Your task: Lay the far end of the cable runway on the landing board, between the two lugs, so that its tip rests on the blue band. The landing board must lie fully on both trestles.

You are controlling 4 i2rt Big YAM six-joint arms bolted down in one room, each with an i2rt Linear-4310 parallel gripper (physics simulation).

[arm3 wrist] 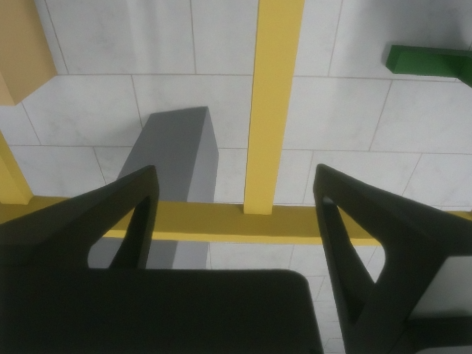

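My arm3 gripper (236,172) is open, with its two dark fingers wide apart at the left and right of the lower half of the arm3 wrist view. Yellow bars (275,100) joined in a ladder-like shape show beyond it; they look like part of the cable runway. One bar runs up the middle, and a cross bar runs left to right behind the fingers. I cannot tell how far the bars are from the fingertips. The landing board, its lugs, the blue band and the trestles cannot be made out. Arm1, arm2 and arm4 grippers do not show.
A tall grey block (167,155) stands below the bars at centre left. Part of a tan block (25,45) shows at the upper left. A green bar-shaped piece (425,61) lies at the upper right. The floor (340,115) has pale tiles.
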